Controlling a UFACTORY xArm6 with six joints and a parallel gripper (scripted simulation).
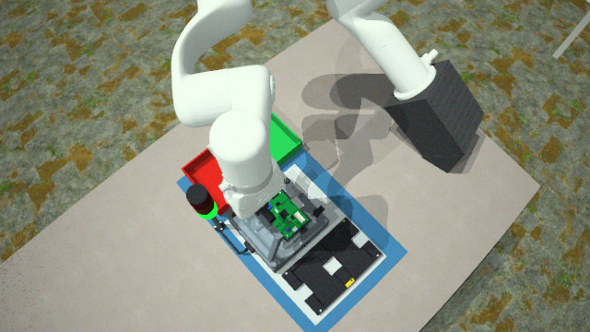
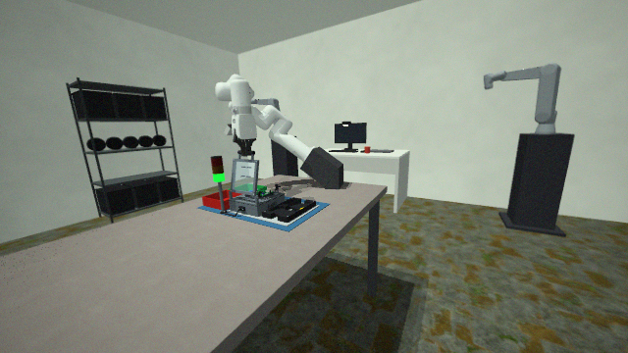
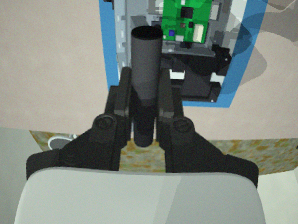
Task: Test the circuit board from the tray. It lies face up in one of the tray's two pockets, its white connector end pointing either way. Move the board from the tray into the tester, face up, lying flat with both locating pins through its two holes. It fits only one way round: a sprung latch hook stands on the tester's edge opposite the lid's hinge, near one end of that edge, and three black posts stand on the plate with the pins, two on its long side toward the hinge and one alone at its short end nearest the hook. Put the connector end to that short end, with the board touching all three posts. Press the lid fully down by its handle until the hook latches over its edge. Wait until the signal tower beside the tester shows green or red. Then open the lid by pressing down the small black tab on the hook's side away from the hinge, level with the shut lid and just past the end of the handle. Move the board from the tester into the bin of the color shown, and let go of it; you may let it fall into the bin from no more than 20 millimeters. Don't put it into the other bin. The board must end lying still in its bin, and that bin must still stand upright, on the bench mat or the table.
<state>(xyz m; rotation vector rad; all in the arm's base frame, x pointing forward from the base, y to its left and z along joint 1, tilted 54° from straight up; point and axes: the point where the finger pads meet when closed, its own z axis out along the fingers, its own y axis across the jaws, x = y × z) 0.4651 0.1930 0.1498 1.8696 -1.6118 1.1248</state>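
Right now the green circuit board is 200 mm below my hand and 60 mm behind it. The rest, counted from my hand: red bin (260 mm below, 200 mm to the right, 10 mm behind); then black latch hook (190 mm below, 120 mm behind, 60 mm to the left); then tester lid (90 mm below, 20 mm ahead).
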